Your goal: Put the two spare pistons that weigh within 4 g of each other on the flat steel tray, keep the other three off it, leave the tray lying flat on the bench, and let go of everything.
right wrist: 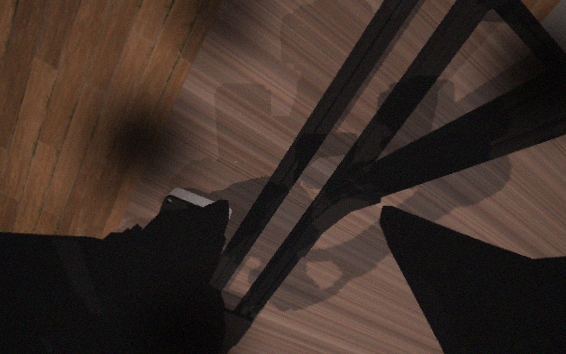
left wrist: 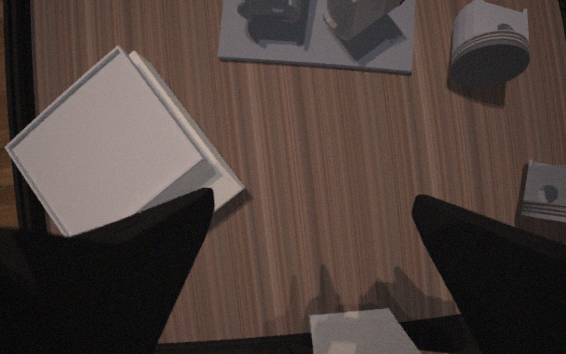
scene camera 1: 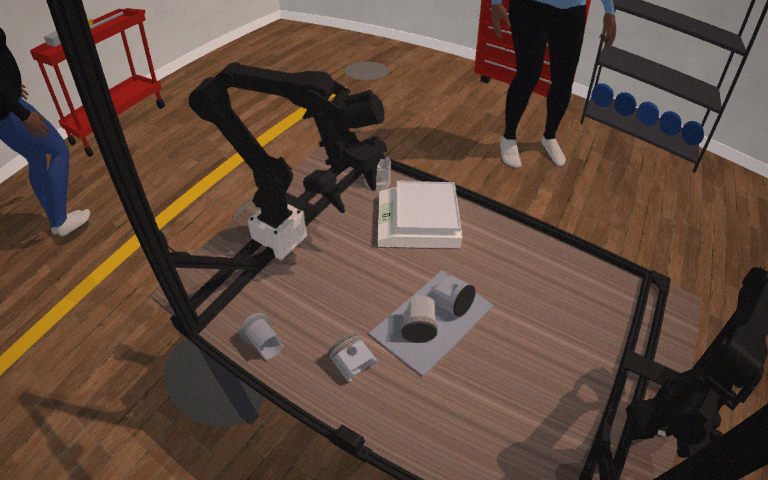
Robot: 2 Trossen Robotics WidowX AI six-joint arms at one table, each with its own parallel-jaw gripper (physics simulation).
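Frame: origin at the left arm's base, x ahead, y left, z up, level; centimetres.
Seen in the pictures: left gripper, fingertip midpoint: [left wrist: 313, 201] [scene camera 1: 358, 201]; right gripper, fingertip midpoint: [right wrist: 304, 210] [scene camera 1: 649, 436]; left arm's base, origin of the base link: [scene camera 1: 275, 215].
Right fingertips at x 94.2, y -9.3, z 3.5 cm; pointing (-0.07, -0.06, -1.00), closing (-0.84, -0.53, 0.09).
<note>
Pixels of each thing's top centre, then the offset from my right fingertips to it. "*": a spot on its surface instead.
- flat steel tray, middle of its top: [left wrist: 318, 4] [scene camera 1: 433, 319] dx -50.6, dy +9.6, dz -11.0 cm
- piston, middle of its top: [left wrist: 520, 21] [scene camera 1: 351, 346] dx -58.4, dy -9.0, dz -4.2 cm
- pale upright piece, middle of its top: [scene camera 1: 377, 162] dx -86.5, dy +41.4, dz -4.8 cm
- white scale, surface spot: [left wrist: 105, 145] [scene camera 1: 428, 207] * dx -66.6, dy +33.9, dz -5.4 cm
The flat steel tray [scene camera 1: 421, 357] [left wrist: 232, 50] lies flat on the bench. Two pistons lie on their sides on it: one [scene camera 1: 447, 294] [left wrist: 270, 11] towards its right corner, the other [scene camera 1: 420, 311] [left wrist: 357, 19] near its middle. Off the tray, one piston [scene camera 1: 357, 357] [left wrist: 490, 55] lies just left of it and another [scene camera 1: 259, 335] [left wrist: 545, 190] farther left. A pale upright piece [scene camera 1: 383, 174], apparently the fifth piston, stands behind the scale. My left gripper [scene camera 1: 357, 199] [left wrist: 313, 201] is open and empty, raised left of the scale. My right gripper [scene camera 1: 659, 444] [right wrist: 304, 210] is open and empty at far right.
A white scale [scene camera 1: 427, 204] [left wrist: 105, 145] stands behind the tray, its pan bare and its display unreadable. A black frame rail [scene camera 1: 526, 217] [left wrist: 19, 115] runs along the bench edge. More black frame bars [right wrist: 320, 125] cross below the right gripper.
</note>
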